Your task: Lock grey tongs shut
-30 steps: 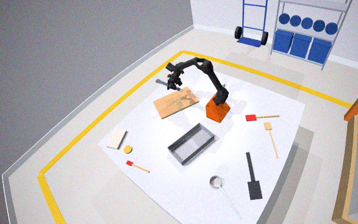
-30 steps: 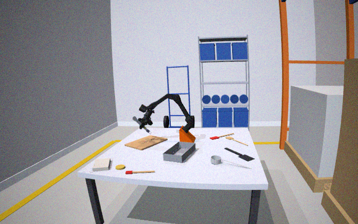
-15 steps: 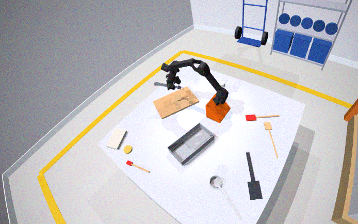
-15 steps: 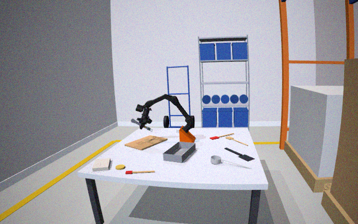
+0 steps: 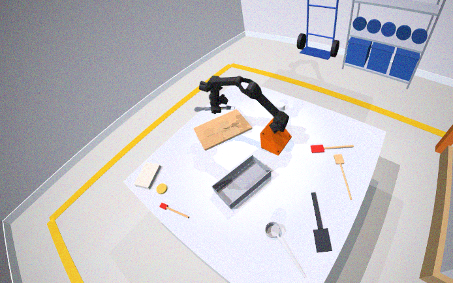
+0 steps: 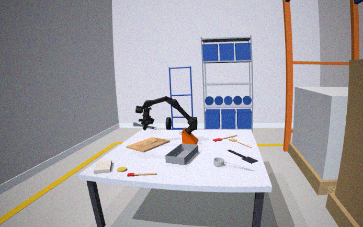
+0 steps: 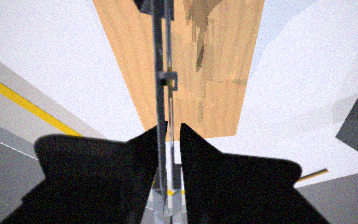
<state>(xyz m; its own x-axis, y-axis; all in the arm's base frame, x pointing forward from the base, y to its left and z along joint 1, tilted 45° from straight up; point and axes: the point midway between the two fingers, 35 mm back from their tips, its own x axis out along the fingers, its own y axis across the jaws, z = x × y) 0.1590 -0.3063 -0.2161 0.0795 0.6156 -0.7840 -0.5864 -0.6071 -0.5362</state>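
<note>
My gripper tip is now 1 cm past the wooden board, 2 cm to the right of it and 13 cm above it. Round my gripper tip: yellow disc 58 cm ahead, 8 cm to the left, 13 cm below; grey roasting tin 23 cm ahead, 44 cm to the left, 11 cm below; pale block 59 cm ahead, 8 cm to the right, 13 cm below.
</note>
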